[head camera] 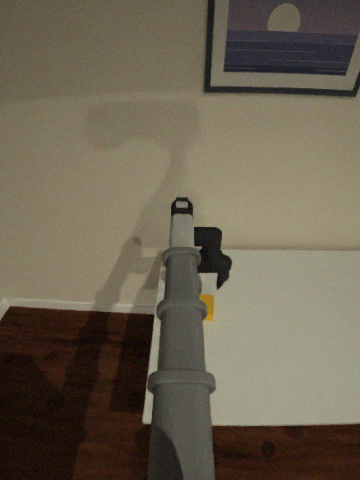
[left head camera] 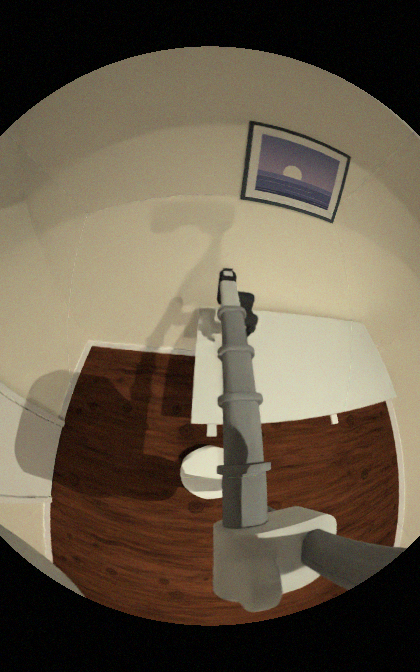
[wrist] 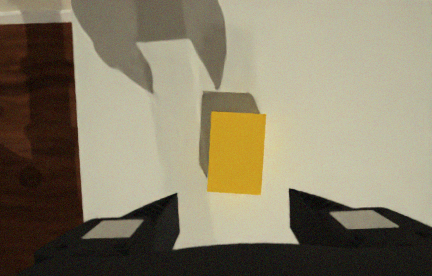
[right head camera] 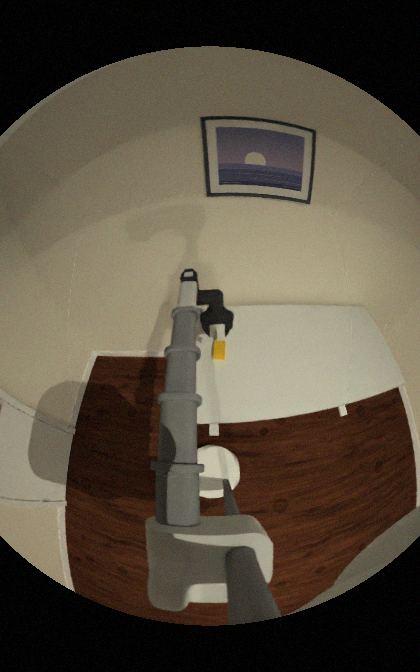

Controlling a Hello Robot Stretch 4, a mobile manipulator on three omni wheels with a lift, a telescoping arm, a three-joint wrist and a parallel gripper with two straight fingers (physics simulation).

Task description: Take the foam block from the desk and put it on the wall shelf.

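Note:
The yellow foam block [head camera: 207, 307] [right head camera: 219, 350] [wrist: 236, 153] lies near the left end of the white desk [head camera: 290, 340] [left head camera: 310, 370] [right head camera: 300, 360] [wrist: 350, 125]. In the head camera view the arm covers part of it; in the left head camera view it is hidden. My gripper [wrist: 233, 210] points down above the desk and is open, with nothing between its fingers. In the wrist view the block shows ahead of the fingertips, roughly midway between them. The fingertips are hidden in the head views. The wall shelf does not show in these views.
A framed picture [head camera: 282, 82] [left head camera: 295, 172] [right head camera: 259, 160] hangs on the wall behind the desk. A round white object [left head camera: 202, 472] [right head camera: 220, 470] stands on the floor beneath the arm, in front of the desk. The wall is close behind the wrist.

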